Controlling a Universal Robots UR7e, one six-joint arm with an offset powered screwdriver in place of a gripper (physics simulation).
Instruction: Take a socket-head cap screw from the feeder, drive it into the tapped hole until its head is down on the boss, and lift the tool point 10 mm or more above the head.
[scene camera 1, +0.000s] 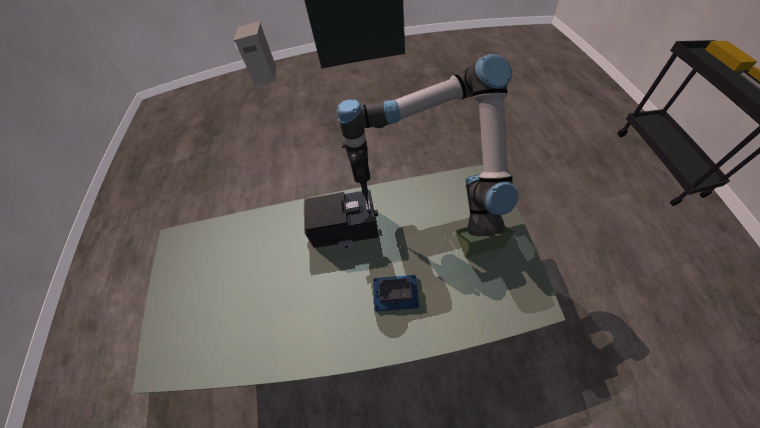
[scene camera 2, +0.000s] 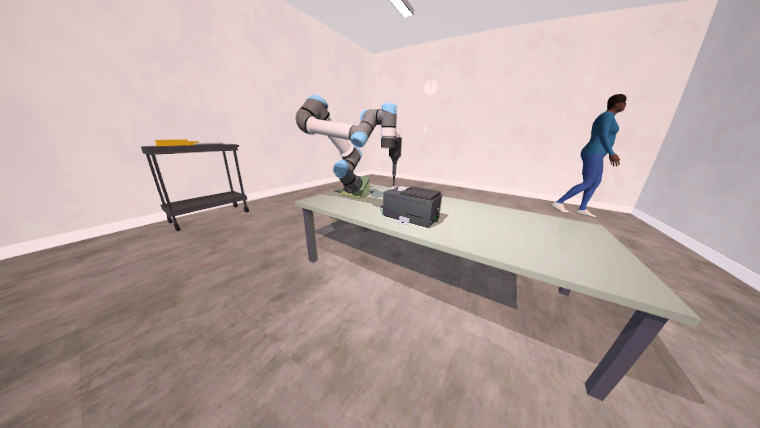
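Observation:
My screwdriver (scene camera 1: 366, 198) (scene camera 2: 394, 185) points down, its tip at the right end of the black screw feeder (scene camera 1: 325, 213) (scene camera 2: 406, 206), by the bright metal pick-up part. Whether the tip touches a screw there or carries one is too small to tell. The feeder stands near the table's far edge in the scene camera 1 view. A grey boxy workpiece (scene camera 1: 395, 289) sits in a blue fixture (scene camera 1: 395, 306) nearer the front of the table in that view. Its bosses and tapped hole are too small to make out. The workpiece does not show in the scene camera 2 view.
The arm's base stands on a green block (scene camera 1: 485, 244) (scene camera 2: 363, 188) at one end of the pale green table (scene camera 1: 223, 319) (scene camera 2: 531, 239). A black trolley (scene camera 1: 675, 180) (scene camera 2: 189, 149) with yellow items stands off the table. A person (scene camera 2: 599, 140) is beyond the table.

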